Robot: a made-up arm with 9 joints. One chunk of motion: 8 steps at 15 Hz.
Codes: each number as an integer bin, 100 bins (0 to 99) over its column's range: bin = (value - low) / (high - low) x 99, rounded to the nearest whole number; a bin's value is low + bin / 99 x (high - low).
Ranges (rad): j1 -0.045..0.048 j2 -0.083..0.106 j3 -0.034..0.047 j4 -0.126..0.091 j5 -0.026..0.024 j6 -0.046..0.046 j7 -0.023..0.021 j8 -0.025..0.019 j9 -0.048..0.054
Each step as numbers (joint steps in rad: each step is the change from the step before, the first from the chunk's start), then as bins.
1 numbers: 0.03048 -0.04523 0.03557 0.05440 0.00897 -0.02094 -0.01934 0.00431 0.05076
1 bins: 80 20 85 82 69 27 8 66 96
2 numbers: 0.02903 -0.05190 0.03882 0.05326 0.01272 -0.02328 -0.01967 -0.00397 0.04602
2 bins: 79 16 89 82 77 24 7 47 91
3 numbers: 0.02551 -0.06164 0.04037 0.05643 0.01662 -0.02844 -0.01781 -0.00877 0.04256
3 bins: 75 11 91 83 84 19 12 37 88
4 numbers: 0.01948 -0.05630 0.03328 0.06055 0.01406 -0.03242 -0.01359 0.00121 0.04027
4 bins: 69 14 82 85 79 15 21 59 86
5 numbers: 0.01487 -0.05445 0.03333 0.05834 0.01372 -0.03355 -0.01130 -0.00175 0.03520
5 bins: 64 15 82 84 79 13 26 52 81
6 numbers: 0.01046 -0.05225 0.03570 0.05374 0.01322 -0.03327 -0.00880 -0.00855 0.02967
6 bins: 59 16 85 82 78 14 32 37 75
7 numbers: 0.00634 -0.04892 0.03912 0.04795 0.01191 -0.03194 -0.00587 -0.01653 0.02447
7 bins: 55 18 89 79 75 15 39 19 70
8 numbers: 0.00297 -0.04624 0.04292 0.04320 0.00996 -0.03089 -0.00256 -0.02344 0.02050
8 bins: 51 19 94 77 71 16 46 4 66
